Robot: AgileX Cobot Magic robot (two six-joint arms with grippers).
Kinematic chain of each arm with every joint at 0, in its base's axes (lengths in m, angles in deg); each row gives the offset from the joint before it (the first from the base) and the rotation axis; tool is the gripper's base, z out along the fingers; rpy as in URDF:
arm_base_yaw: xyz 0 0 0.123 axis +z
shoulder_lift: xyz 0 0 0 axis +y
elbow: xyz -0.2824 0 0.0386 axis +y
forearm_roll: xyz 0.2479 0 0.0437 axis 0.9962 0 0.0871
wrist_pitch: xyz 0 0 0 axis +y
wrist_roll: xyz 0.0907 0 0.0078 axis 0.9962 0 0.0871
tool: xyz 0 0 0 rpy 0 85 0
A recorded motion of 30 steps. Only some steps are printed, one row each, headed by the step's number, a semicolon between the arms.
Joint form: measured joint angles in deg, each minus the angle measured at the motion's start. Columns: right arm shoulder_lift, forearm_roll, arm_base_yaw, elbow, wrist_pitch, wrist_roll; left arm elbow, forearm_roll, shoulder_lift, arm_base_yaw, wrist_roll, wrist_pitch.
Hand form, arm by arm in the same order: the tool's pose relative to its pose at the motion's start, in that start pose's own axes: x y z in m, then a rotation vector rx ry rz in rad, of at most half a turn. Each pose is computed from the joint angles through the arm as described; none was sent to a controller.
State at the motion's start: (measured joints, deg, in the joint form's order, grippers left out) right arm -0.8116 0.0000 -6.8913 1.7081 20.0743 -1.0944; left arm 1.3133 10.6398 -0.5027 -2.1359 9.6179 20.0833
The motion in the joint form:
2: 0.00 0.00 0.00 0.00 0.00 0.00; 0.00 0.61 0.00 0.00 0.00 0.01
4: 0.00 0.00 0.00 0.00 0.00 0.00; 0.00 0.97 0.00 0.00 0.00 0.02
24: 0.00 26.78 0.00 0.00 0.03 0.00; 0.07 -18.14 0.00 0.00 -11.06 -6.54
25: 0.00 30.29 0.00 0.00 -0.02 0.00; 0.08 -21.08 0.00 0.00 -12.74 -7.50
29: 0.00 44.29 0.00 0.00 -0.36 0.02; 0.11 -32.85 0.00 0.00 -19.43 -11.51
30: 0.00 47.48 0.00 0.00 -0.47 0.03; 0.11 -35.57 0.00 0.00 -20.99 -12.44
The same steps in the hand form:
2: 0.0000 0.0000 0.0000 0.0000 0.0000 0.0000; 0.0001 0.0003 0.0000 -0.0036 0.0008 0.0100
4: 0.0000 0.0000 0.0000 0.0000 0.0000 0.0000; 0.0001 0.0005 0.0000 -0.0057 0.0013 0.0159
24: -0.0034 0.0141 -0.0012 -0.1605 -0.0026 0.4390; -0.0120 -0.0048 -0.0008 0.0840 -0.1190 -0.4959
25: -0.0044 0.0157 -0.0015 -0.1813 -0.0038 0.4966; -0.0137 -0.0050 -0.0011 0.0969 -0.1348 -0.5752
29: -0.0092 0.0214 -0.0030 -0.2628 -0.0109 0.7272; -0.0206 -0.0042 -0.0023 0.1452 -0.1972 -0.8939
30: -0.0105 0.0224 -0.0034 -0.2810 -0.0130 0.7800; -0.0221 -0.0036 -0.0027 0.1556 -0.2109 -0.9682

